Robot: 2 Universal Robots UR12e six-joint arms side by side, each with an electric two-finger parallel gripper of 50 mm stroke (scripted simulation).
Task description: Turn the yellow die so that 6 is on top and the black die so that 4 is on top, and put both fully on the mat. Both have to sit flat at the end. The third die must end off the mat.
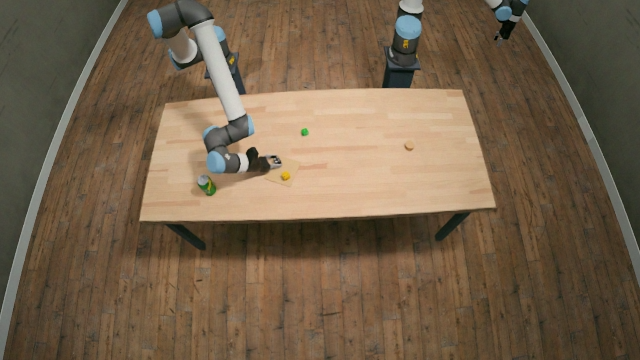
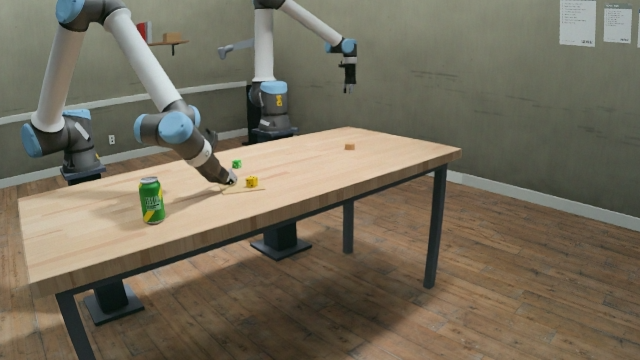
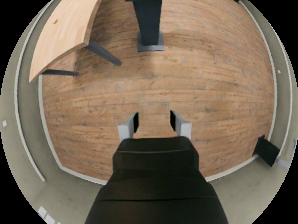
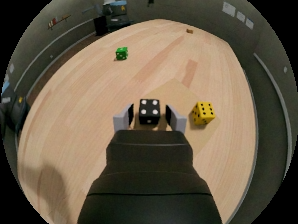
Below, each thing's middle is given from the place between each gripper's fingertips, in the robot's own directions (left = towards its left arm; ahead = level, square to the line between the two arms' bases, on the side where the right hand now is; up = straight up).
Now: right hand 40 mm short of the tan mat (image 4: 173, 92), 30 mm to the right of it and 30 mm above it.
